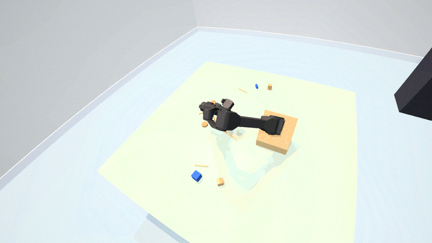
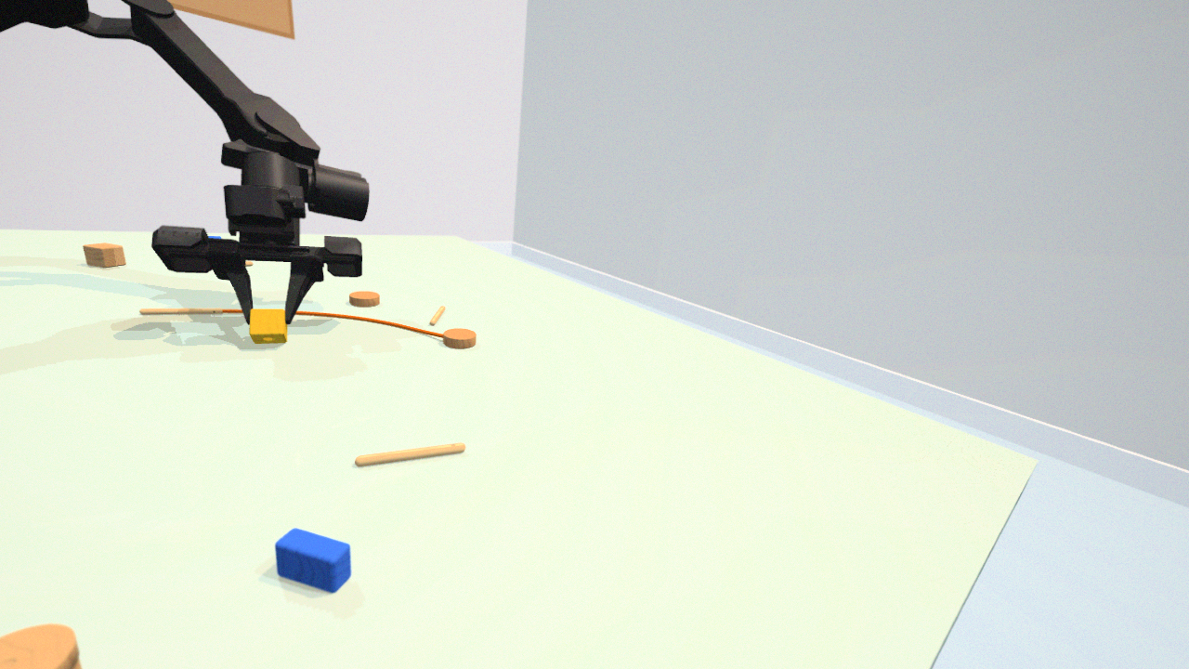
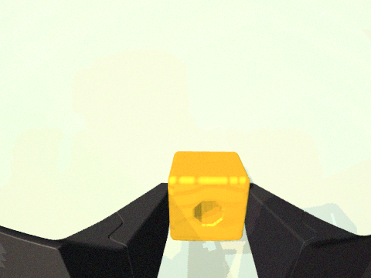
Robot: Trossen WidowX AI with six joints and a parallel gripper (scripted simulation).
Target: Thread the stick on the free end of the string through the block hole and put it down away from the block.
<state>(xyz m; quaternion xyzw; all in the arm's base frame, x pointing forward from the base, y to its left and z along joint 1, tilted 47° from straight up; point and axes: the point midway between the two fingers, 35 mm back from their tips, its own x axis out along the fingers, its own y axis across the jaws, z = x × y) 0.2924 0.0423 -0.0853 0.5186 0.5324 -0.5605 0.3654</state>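
Now: gripper tip right at the yellow block. The rest, counted from my gripper tip: short wooden cylinder 38 cm to the right, 14 cm behind, 1 cm below; then thin wooden stick 13 cm to the left, 5 cm behind, 2 cm below; then blue block 36 cm to the right, 4 cm behind, 1 cm below.
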